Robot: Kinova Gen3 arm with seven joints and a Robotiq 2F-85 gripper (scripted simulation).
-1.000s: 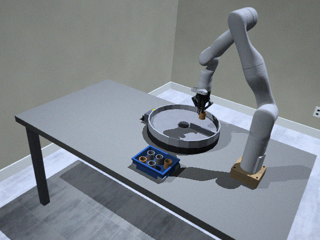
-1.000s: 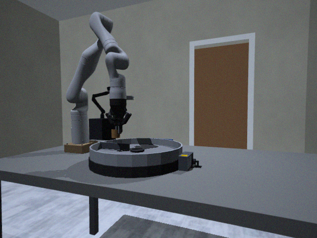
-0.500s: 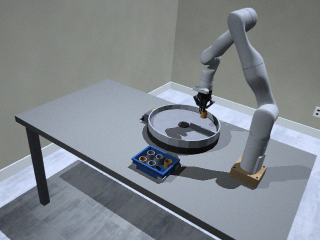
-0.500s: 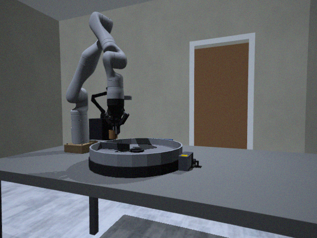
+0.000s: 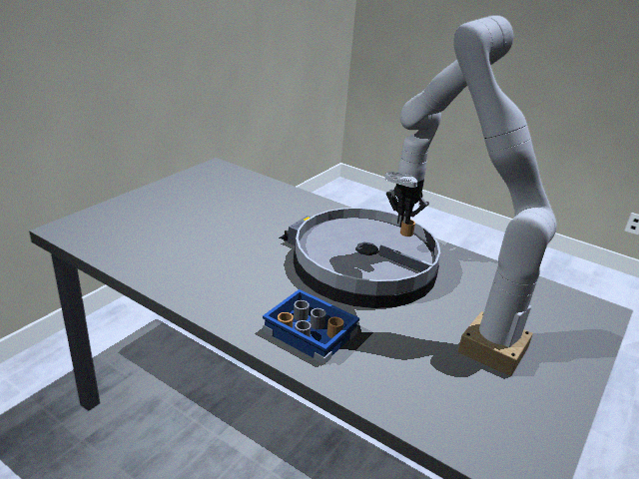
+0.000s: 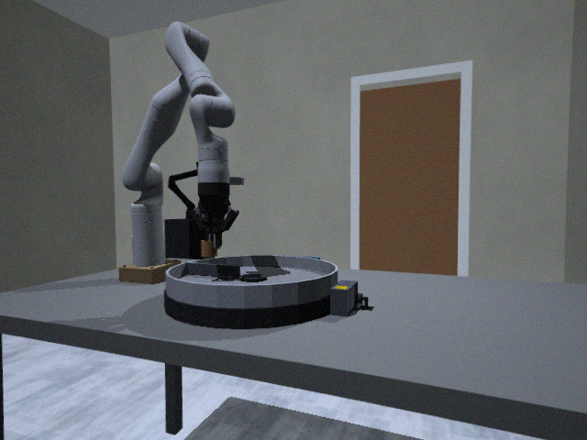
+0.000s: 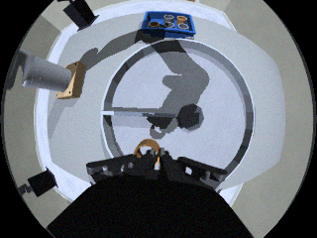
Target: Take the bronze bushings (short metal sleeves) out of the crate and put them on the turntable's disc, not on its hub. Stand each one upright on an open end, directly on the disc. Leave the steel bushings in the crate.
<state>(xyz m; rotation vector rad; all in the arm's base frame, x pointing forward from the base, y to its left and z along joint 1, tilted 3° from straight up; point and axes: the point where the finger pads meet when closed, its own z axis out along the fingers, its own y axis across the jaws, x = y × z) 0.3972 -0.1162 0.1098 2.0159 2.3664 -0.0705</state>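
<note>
My gripper is now 100 mm above the turntable disc, 70 mm to the right of it and 60 mm short of it.
</note>
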